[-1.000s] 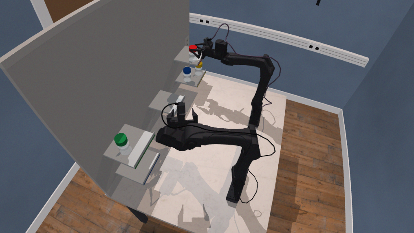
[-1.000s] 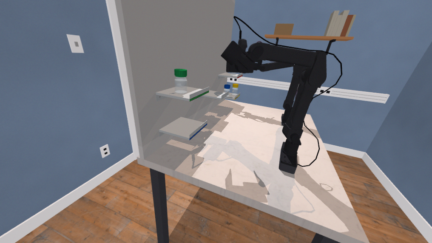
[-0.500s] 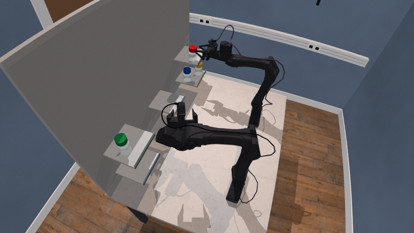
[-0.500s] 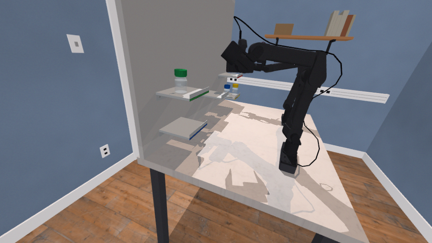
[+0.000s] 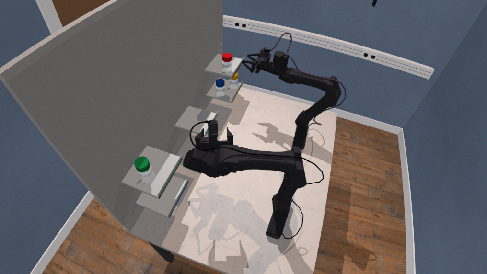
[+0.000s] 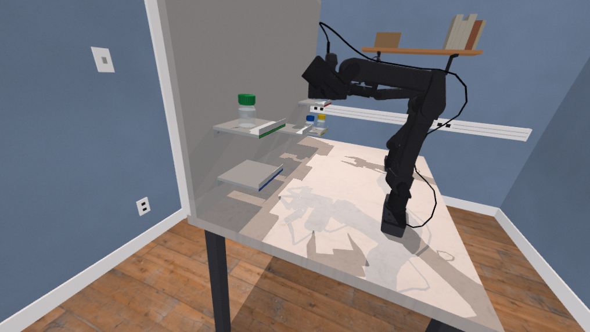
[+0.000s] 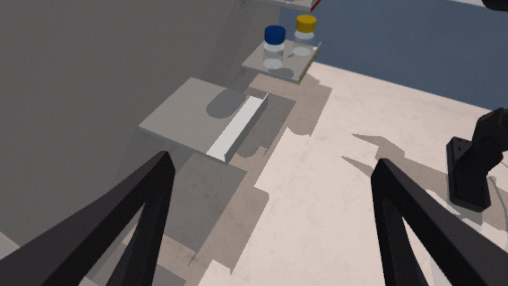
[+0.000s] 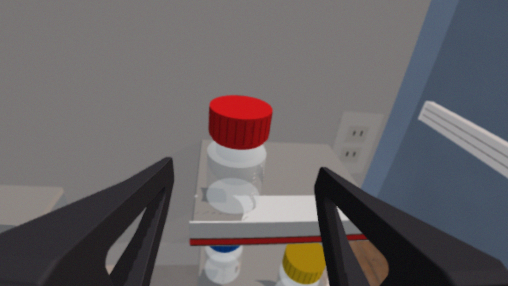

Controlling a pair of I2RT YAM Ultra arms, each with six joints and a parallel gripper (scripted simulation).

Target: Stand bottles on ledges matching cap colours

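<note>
My right hand is 16 cm short of the blue-capped bottle and 26 cm above it. The rest, counted from my right hand: grey wall panel 25 cm ahead, 35 cm to the left, 4 cm above; then yellow-capped bottle 11 cm ahead, 11 cm to the right, 26 cm below; then red-capped bottle 11 cm ahead, 1 cm to the right, 6 cm below.
</note>
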